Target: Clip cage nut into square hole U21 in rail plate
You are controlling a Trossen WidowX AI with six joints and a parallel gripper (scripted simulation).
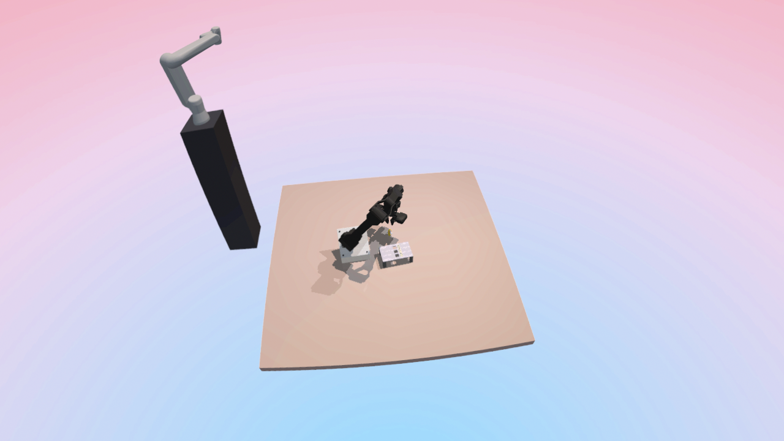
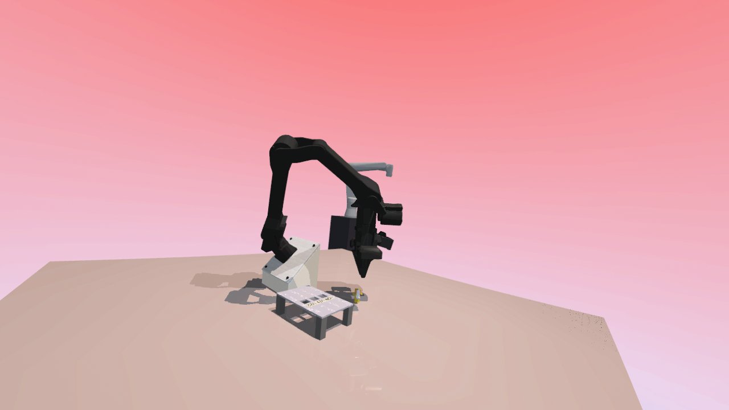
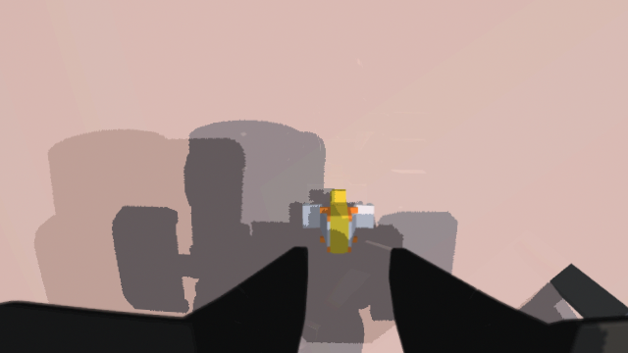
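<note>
Right now the cage nut is 6 cm below my gripper tip, 1 cm to the right of it and 1 cm behind it.
</note>
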